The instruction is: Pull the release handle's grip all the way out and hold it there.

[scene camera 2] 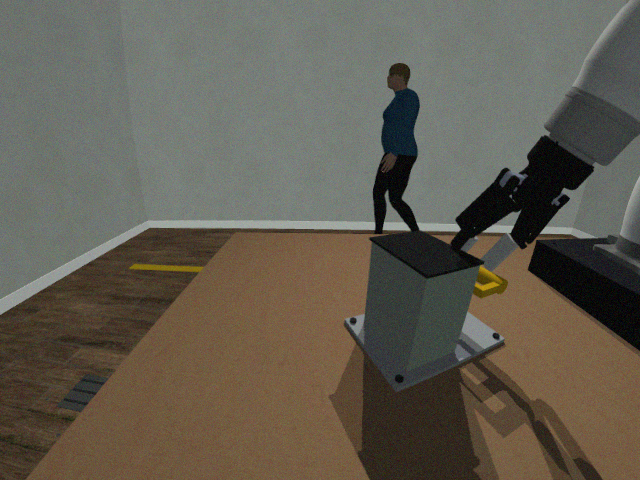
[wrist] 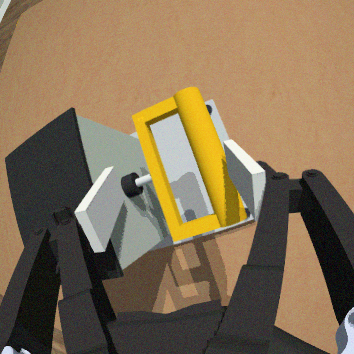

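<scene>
The release handle's yellow grip is a rectangular frame with a thick round bar on its outer side. A short pale rod joins it to a black collar on the grey-green housing. My gripper is open, its fingers partly closed around the handle frame. In the wrist view the right pad is close beside the round bar; contact cannot be told. The left pad stands apart from the frame, on the housing side. The housing partly hides the grip in the scene view.
The housing stands on a light base plate with dark bolts, on the brown table. The black robot base is at the right. A person in blue is beyond the table. A yellow strip marks the floor.
</scene>
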